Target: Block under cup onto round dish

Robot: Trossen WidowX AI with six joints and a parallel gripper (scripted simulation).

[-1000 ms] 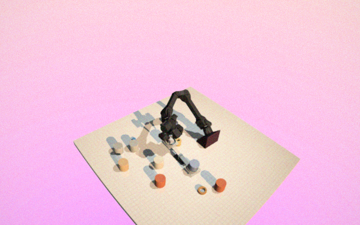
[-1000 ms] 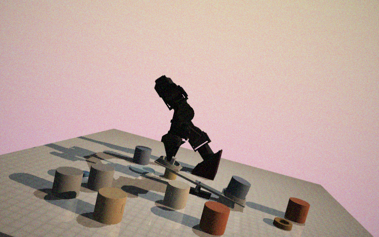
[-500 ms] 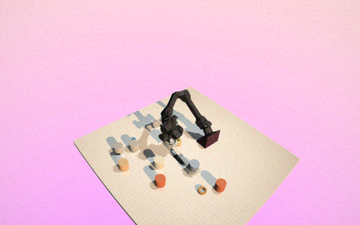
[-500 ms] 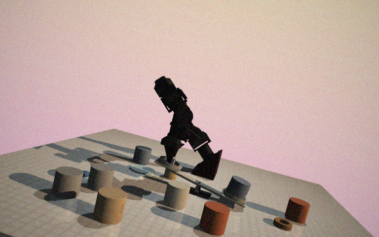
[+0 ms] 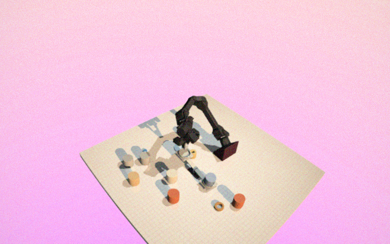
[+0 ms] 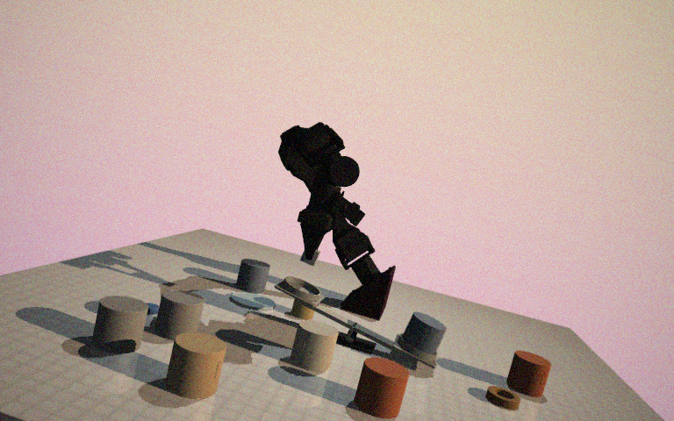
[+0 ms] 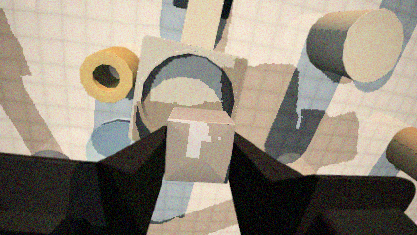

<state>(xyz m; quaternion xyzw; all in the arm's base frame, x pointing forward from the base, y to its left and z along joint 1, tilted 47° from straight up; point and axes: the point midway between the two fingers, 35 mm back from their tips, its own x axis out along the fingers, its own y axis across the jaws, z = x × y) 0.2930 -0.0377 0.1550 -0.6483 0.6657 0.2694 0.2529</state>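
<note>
The round dish lies 140 mm below my gripper tip, 110 mm to the right of it and 80 mm behind it. The rest, counted from my gripper tip: short yellow tube (120 mm below, 80 mm behind); pale block (10 mm above); grey-blue cup (270 mm to the left, 80 mm below, 30 mm ahead).
</note>
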